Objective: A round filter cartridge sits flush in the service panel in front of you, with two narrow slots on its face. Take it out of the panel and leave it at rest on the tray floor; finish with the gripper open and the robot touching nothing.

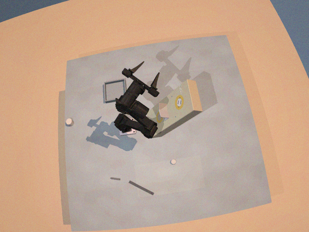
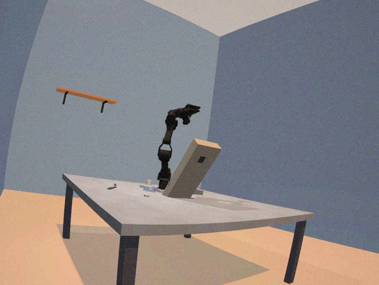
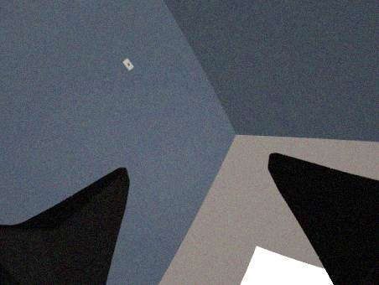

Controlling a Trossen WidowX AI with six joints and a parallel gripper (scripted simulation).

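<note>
My gripper tip is 31 cm above the round filter cartridge, 12 cm short of it and 7 cm to the left of it. Also, from my gripper tip: grey tray 58 cm below, 26 cm behind, 25 cm to the left.
</note>
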